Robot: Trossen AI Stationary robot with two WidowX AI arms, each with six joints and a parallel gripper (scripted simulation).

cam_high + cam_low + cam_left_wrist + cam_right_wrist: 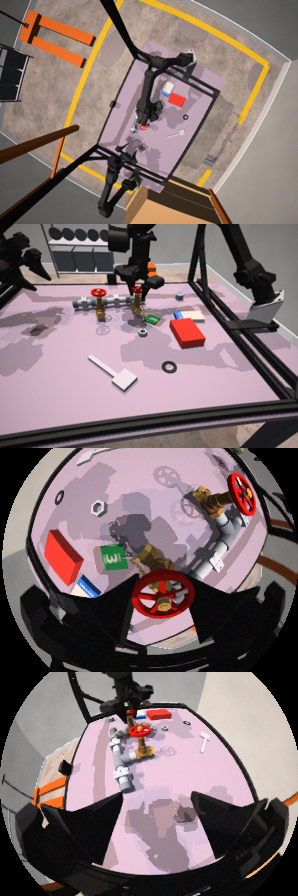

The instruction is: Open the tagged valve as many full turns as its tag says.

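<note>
My left hand is 60 mm short of the green tag, 40 mm to the right of it and 100 mm above it. Also, from my left hand: red block 170 mm ahead, 140 mm to the left, 90 mm below; grey nut 140 mm ahead, 10 mm to the right, 90 mm below; flat grey wrench 300 mm ahead, 110 mm to the right, 100 mm below.
</note>
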